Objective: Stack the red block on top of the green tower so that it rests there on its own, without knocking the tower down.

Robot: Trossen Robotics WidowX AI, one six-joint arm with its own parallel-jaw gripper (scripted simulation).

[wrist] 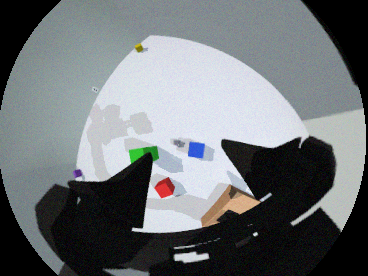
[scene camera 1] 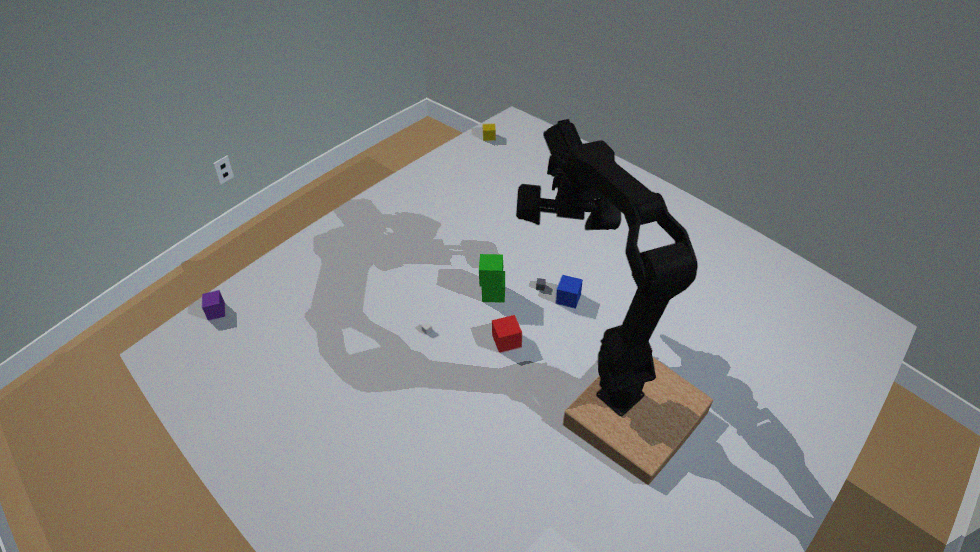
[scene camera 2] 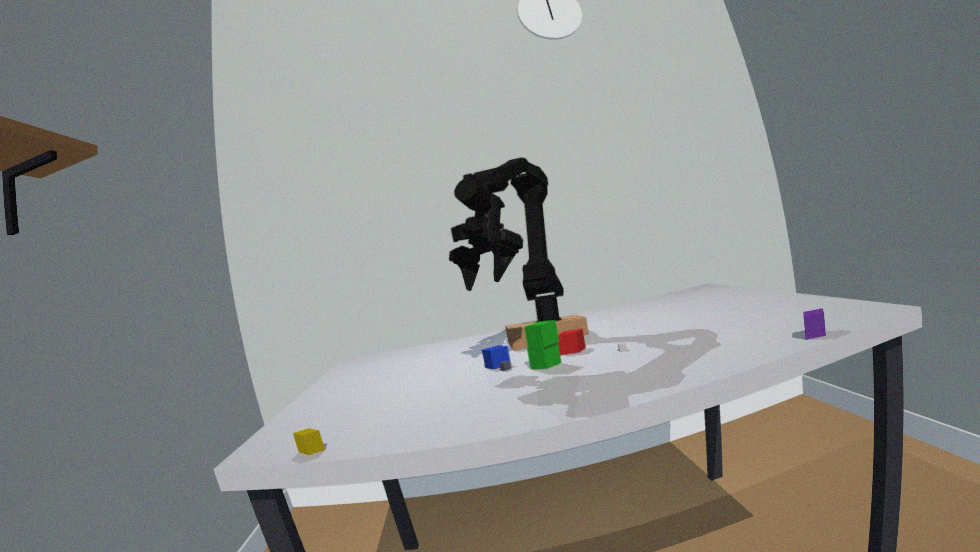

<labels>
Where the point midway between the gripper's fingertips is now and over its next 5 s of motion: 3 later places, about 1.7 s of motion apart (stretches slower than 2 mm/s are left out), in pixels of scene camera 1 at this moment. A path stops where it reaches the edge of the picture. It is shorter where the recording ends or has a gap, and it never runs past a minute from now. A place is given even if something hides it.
The gripper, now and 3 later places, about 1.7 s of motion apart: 562,225; 506,321; 508,335; 493,265
</labels>
